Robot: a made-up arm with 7 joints. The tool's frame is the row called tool.
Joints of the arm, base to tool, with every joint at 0 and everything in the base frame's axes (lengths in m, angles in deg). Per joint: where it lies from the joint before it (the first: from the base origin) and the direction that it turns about. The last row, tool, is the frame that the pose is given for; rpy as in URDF.
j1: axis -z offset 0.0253 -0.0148 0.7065
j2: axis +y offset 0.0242 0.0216 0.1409
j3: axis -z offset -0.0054 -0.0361 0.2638
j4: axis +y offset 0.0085 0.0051 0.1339
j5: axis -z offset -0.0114 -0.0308 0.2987
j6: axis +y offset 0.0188 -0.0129 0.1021
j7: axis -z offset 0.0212 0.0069 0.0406
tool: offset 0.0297 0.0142 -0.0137 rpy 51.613 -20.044 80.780
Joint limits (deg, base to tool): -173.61..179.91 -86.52..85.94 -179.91..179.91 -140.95..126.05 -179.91..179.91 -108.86..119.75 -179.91..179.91
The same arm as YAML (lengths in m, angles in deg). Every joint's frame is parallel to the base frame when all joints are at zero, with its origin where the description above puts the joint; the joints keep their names.
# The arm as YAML. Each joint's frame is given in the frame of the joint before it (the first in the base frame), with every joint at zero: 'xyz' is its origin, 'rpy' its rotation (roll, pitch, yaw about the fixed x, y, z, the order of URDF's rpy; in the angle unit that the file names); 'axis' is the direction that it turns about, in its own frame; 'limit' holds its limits. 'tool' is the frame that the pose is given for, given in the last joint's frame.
units:
  length: m
  angle: deg
joints:
  - name: j1
    type: revolute
    origin:
      xyz: [0.0253, -0.0148, 0.7065]
      rpy: [0.0, 0.0, 0.0]
    axis: "-z"
    limit:
      lower: -173.61
      upper: 179.91
  - name: j2
    type: revolute
    origin:
      xyz: [0.0242, 0.0216, 0.1409]
      rpy: [0.0, 0.0, 0.0]
    axis: "+y"
    limit:
      lower: -86.52
      upper: 85.94
  - name: j3
    type: revolute
    origin:
      xyz: [-0.0054, -0.0361, 0.2638]
      rpy: [0.0, 0.0, 0.0]
    axis: "-z"
    limit:
      lower: -179.91
      upper: 179.91
  - name: j4
    type: revolute
    origin:
      xyz: [0.0085, 0.0051, 0.1339]
      rpy: [0.0, 0.0, 0.0]
    axis: "+y"
    limit:
      lower: -140.95
      upper: 126.05
  - name: j5
    type: revolute
    origin:
      xyz: [-0.0114, -0.0308, 0.2987]
      rpy: [0.0, 0.0, 0.0]
    axis: "-z"
    limit:
      lower: -179.91
      upper: 179.91
  - name: j6
    type: revolute
    origin:
      xyz: [0.0188, -0.0129, 0.1021]
      rpy: [0.0, 0.0, 0.0]
    axis: "+y"
    limit:
      lower: -108.86
      upper: 119.75
  - name: j7
    type: revolute
    origin:
      xyz: [0.0212, 0.0069, 0.0406]
      rpy: [0.0, 0.0, 0.0]
    axis: "-z"
    limit:
      lower: -179.91
      upper: 179.91
tool:
  origin:
    xyz: [0.0297, 0.0142, -0.0137]
    rpy: [51.61, -20.04, 80.78]

